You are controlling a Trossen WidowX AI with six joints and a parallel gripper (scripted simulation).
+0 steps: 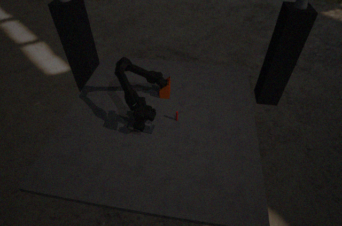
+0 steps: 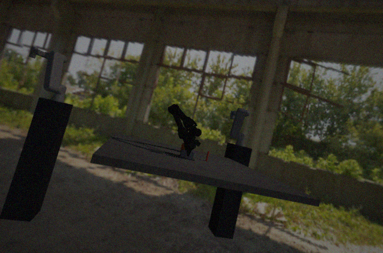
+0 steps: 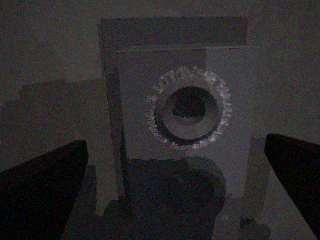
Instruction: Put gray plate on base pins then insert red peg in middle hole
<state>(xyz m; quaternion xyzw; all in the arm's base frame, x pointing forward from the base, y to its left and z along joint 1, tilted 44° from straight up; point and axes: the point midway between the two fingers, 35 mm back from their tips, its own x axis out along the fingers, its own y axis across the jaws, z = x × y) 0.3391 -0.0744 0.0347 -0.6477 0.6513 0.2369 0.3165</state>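
Right now my gripper tip is 20 mm below the gray plate. Also, from my gripper tip: base 20 mm below; then red peg 200 mm to the left, 100 mm behind, 20 mm above.
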